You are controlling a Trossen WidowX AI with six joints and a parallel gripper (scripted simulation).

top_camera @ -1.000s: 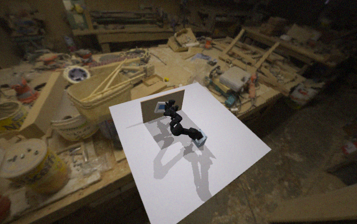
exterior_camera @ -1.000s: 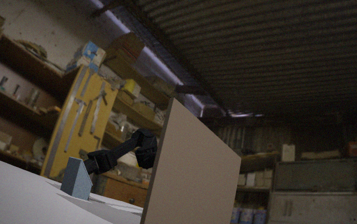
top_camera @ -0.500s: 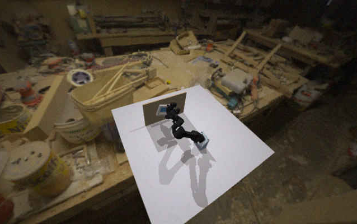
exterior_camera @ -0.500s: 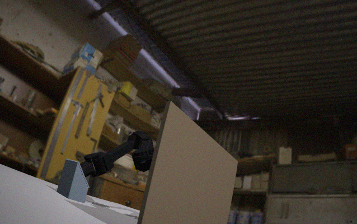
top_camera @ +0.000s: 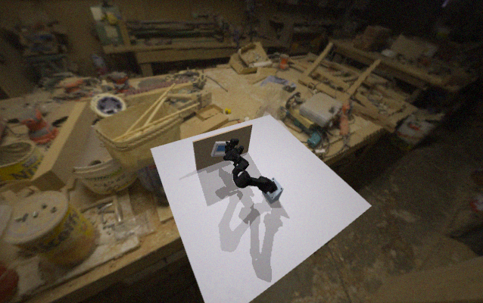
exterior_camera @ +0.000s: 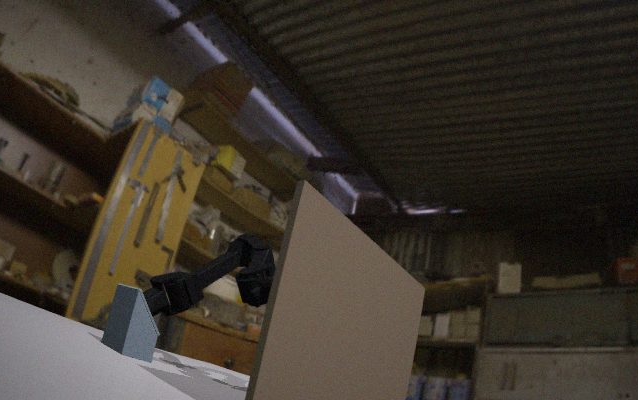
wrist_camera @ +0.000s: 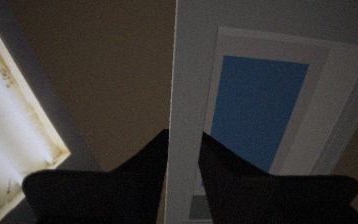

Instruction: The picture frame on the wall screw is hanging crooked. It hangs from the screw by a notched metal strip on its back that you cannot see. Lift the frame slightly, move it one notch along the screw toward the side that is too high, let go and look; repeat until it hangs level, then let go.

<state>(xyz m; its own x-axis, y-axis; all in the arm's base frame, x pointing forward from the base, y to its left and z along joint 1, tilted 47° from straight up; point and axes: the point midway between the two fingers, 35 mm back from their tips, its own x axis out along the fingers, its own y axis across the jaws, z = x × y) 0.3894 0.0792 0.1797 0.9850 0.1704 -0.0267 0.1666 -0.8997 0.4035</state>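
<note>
Now: gripper tip 5 cm above the picture frame and 2 cm to the right of it. The rest, counted from my gripper tip: board 7 cm below, 2 cm ahead.
</note>
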